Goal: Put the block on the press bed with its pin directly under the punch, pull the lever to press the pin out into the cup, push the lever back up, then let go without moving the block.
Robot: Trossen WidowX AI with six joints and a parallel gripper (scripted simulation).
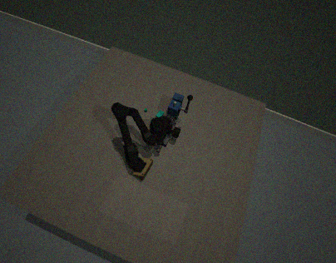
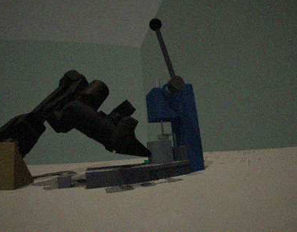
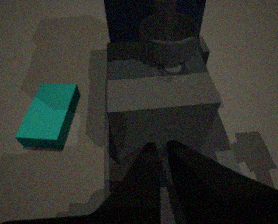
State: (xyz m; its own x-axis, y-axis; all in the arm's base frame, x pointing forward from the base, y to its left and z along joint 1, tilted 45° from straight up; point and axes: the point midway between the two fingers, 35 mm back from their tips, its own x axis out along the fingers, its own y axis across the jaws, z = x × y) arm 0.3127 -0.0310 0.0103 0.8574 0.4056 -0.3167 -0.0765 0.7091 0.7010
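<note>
Right now the pale round pin is 20 mm ahead of my gripper tip, 20 mm above it and 10 mm to the right of it. Also, from my gripper tip: teal block (80 mm to the left, 60 mm ahead, 40 mm below); dark lever (220 mm above, 70 mm to the right, 30 mm ahead); thin punch (100 mm above, 30 mm ahead).
</note>
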